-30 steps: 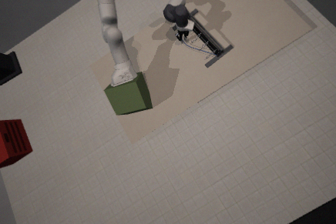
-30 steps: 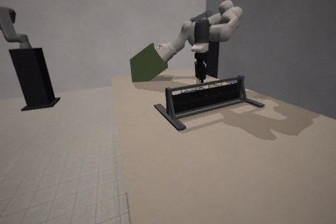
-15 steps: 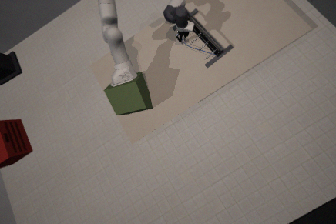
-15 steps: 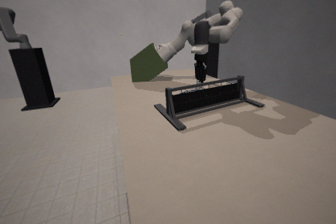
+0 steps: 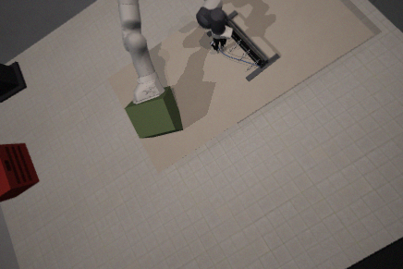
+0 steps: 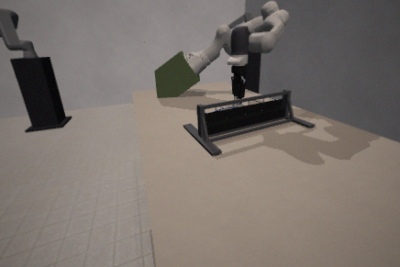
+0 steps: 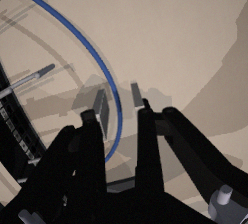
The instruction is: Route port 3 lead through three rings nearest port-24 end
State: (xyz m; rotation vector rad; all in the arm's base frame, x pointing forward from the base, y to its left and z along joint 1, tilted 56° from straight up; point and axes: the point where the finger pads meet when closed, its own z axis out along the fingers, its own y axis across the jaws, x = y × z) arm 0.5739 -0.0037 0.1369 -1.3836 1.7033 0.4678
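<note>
The rack lies 170 mm ahead of my hand and 40 mm to the right of it.
</note>
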